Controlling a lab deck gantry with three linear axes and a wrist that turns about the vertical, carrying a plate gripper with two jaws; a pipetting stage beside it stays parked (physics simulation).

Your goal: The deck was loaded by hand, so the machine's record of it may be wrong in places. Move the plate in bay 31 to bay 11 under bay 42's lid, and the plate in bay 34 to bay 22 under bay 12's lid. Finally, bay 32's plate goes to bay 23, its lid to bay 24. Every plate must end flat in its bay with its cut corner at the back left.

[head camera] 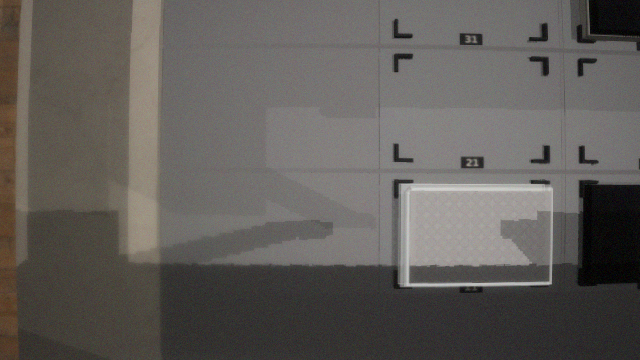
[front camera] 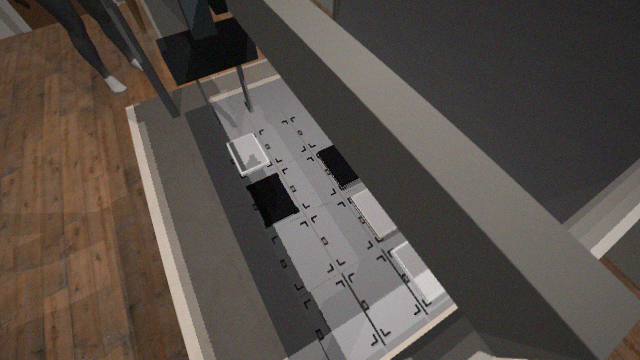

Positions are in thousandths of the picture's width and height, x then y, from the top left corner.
Labels:
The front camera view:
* gripper: 365, 318
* black lid: 534, 474
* black lid: 421, 540

